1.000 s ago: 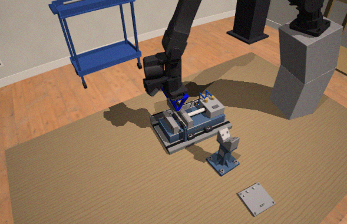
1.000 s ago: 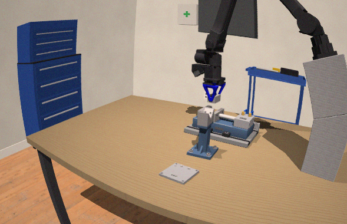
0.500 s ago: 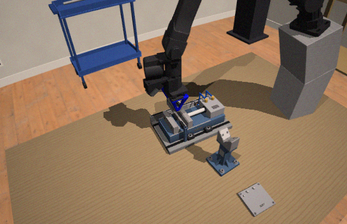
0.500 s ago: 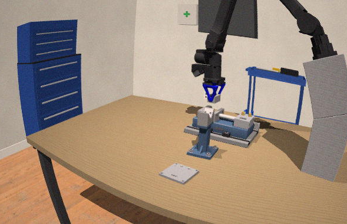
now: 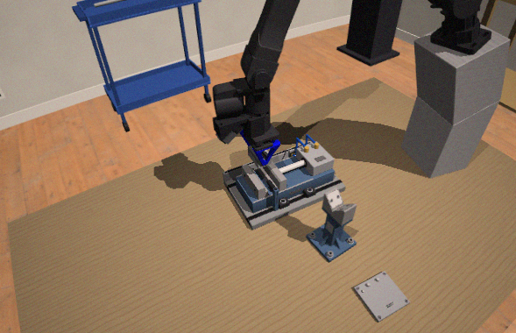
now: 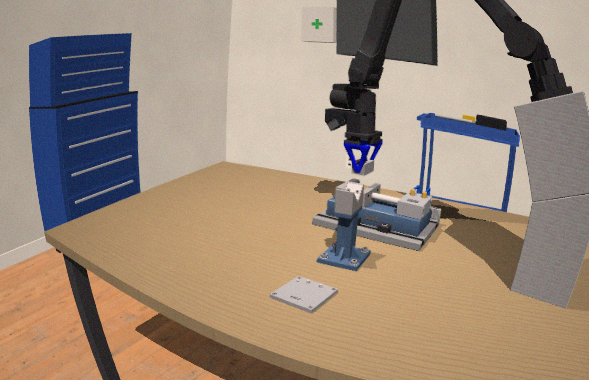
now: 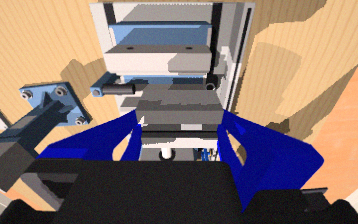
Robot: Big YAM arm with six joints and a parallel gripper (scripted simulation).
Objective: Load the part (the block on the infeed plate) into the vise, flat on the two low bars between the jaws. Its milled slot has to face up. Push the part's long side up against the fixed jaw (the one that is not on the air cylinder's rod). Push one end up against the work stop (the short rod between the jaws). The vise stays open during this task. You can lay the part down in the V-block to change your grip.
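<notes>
Now: hand 1 cm below the part. The rest, counted from my hand: moving jaw: 3 cm behind, 2 cm to the left, 6 cm below; work stop rod: 1 cm ahead, 7 cm to the left, 5 cm below; fixed jaw: 3 cm ahead, 2 cm to the left, 6 cm below.
</notes>
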